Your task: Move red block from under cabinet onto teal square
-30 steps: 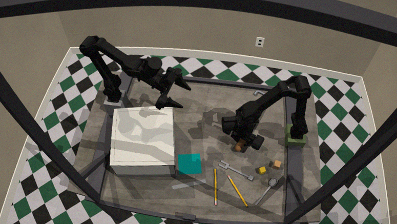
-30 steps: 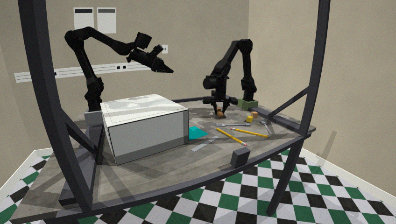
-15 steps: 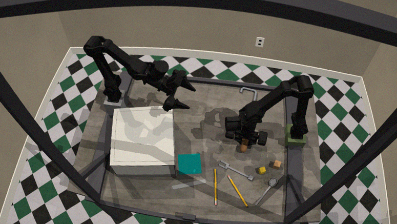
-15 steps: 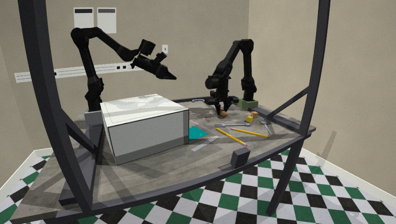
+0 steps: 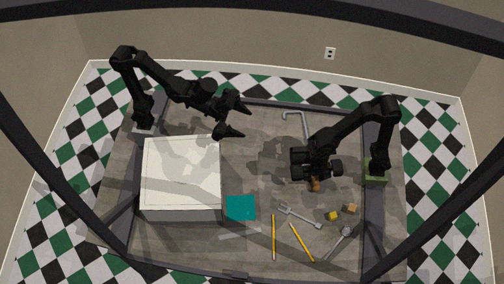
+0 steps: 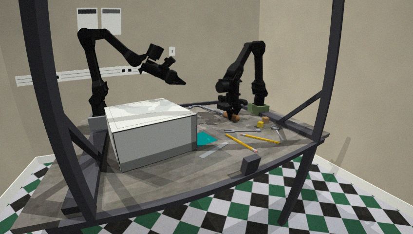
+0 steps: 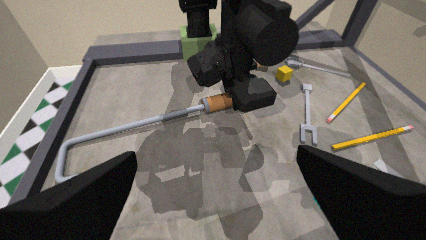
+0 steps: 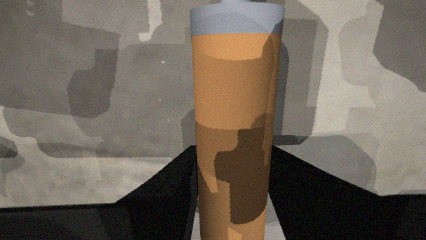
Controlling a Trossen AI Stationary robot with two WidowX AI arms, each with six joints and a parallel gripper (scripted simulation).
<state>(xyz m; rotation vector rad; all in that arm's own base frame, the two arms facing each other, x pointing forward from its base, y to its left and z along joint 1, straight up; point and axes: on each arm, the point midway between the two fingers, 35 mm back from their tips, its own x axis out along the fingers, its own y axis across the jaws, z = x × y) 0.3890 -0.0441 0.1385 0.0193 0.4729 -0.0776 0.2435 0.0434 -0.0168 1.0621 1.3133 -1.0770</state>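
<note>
Now: the teal square 24 cm to the left of my right hand, 16 cm behind it and 4 cm below it. From my right hand the other things lie so: tan cube (16 cm to the right, 10 cm behind, 2 cm below); then yellow cube (13 cm behind, 9 cm to the right, 3 cm below); then forked wrench (15 cm behind, 3 cm below, 2 cm to the left).
</note>
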